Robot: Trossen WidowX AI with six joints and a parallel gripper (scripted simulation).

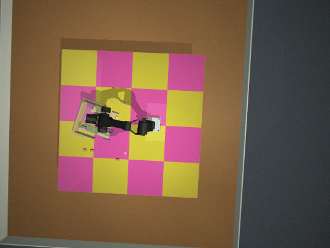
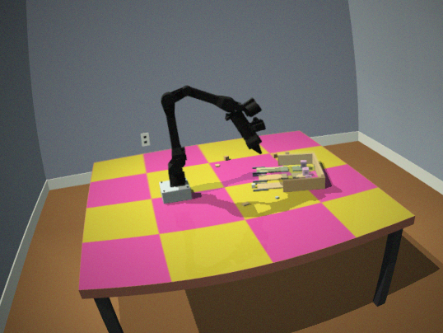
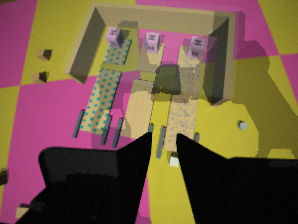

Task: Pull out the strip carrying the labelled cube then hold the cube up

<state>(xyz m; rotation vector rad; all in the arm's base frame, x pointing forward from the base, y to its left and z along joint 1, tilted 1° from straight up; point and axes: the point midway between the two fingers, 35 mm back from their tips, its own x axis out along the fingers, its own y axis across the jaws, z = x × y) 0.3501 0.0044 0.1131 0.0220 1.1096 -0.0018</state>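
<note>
The grey peg is 160 mm to the right of my gripper tip, 140 mm below it and 30 mm ahead of it.
</note>
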